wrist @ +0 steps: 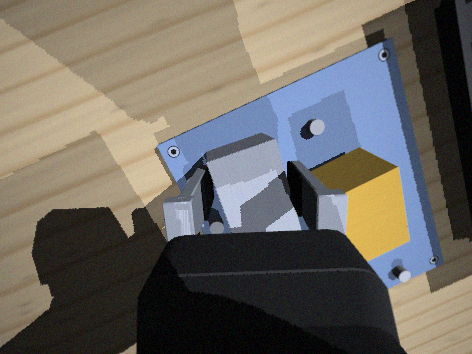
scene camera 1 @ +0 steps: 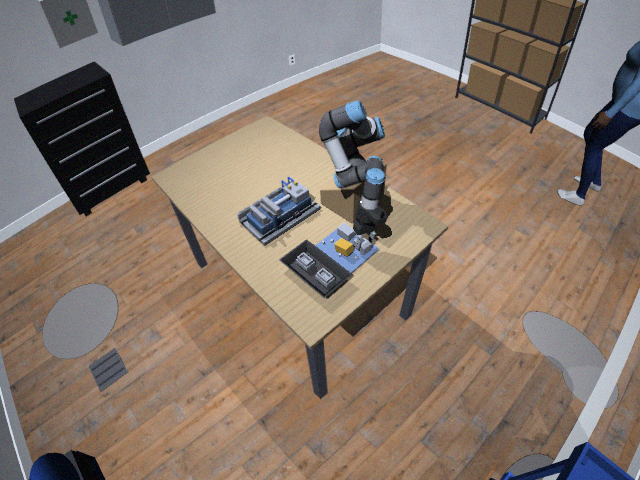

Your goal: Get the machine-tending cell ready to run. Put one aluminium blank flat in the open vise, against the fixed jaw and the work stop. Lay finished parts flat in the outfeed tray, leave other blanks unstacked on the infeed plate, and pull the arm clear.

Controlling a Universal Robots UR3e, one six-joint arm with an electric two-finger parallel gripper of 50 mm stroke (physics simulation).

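Places are measured from the arm's base along level axes (x left, y back, z up), in centimetres.
Where they show: gripper, fingertip midpoint: [wrist: 249, 179] [scene camera 1: 363, 245].
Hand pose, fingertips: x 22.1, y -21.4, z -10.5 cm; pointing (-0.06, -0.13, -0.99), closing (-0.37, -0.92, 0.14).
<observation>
Each offset is from my fingertips to the top centre of the thing. "spot": to the spot under its first point. Level surfaces: height alone.
My gripper [scene camera 1: 364, 239] [wrist: 249, 179] is shut on an aluminium blank {dx -0.8, dy +0.2, dz +1.5 cm} [wrist: 245, 162], a grey block at the near-right part of the blue infeed plate {dx -5.5, dy -3.7, dz -2.1 cm} [scene camera 1: 352, 262] [wrist: 370, 92]. The fingers are on its two sides; its lower end is hidden behind the gripper body in the wrist view. Another grey blank {dx -9.9, dy +1.1, dz +1.5 cm} [scene camera 1: 345, 230] is at the plate's back corner in the scene view. A yellow block {dx -5.0, dy -5.7, dz +2.5 cm} [scene camera 1: 343, 246] [wrist: 377, 212] sits on the plate, beside the right finger in the wrist view. The blue-grey vise {dx -38.8, dy -8.9, dz +7.0 cm} [scene camera 1: 293, 207] stands farther left. Two finished parts {spot: dx -11.5, dy -19.8, dz +0.4 cm} [scene camera 1: 305, 259] {spot: dx -0.9, dy -20.6, dz +0.4 cm} [scene camera 1: 324, 276] lie apart in the dark outfeed tray [scene camera 1: 314, 268].
Small round pegs [wrist: 317, 127] [wrist: 403, 274] stand up from the plate. The tray lies close beside the plate. The wooden table {dz -2.9 cm} [scene camera 1: 232, 170] carries everything, with the arm [scene camera 1: 338, 153] at its back edge. A person [scene camera 1: 602, 129] stands at the far right, away from the table.
</observation>
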